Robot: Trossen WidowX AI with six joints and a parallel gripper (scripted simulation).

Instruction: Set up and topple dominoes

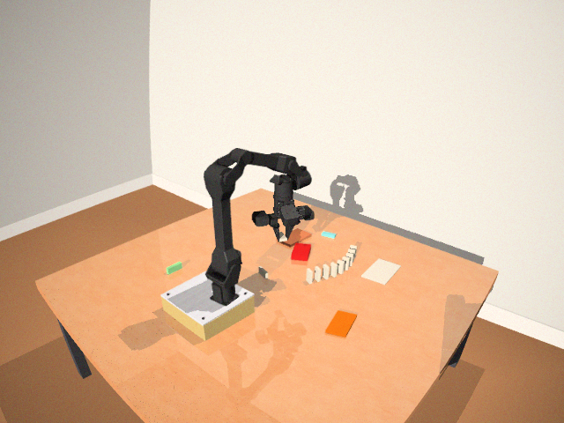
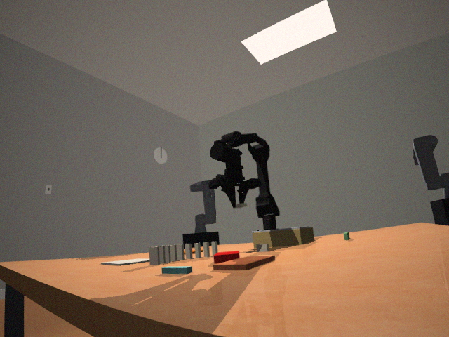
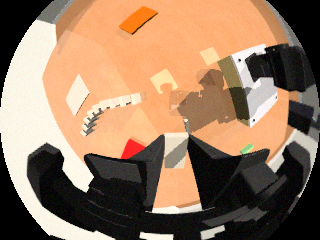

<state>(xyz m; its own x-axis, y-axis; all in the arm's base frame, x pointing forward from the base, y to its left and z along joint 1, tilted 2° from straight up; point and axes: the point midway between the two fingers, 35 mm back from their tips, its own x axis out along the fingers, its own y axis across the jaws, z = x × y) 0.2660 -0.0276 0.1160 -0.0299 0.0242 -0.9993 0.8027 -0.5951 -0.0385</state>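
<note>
Right now my gripper tip is 29 cm short of the brown slab, 14 cm to the right of it and 15 cm above it. The rest, counted from my gripper tip: white sheet 25 cm ahead, 27 cm to the right, 16 cm below; red block 20 cm ahead, 5 cm to the left, 15 cm below; orange slab 10 cm behind, 28 cm to the right, 15 cm below.
</note>
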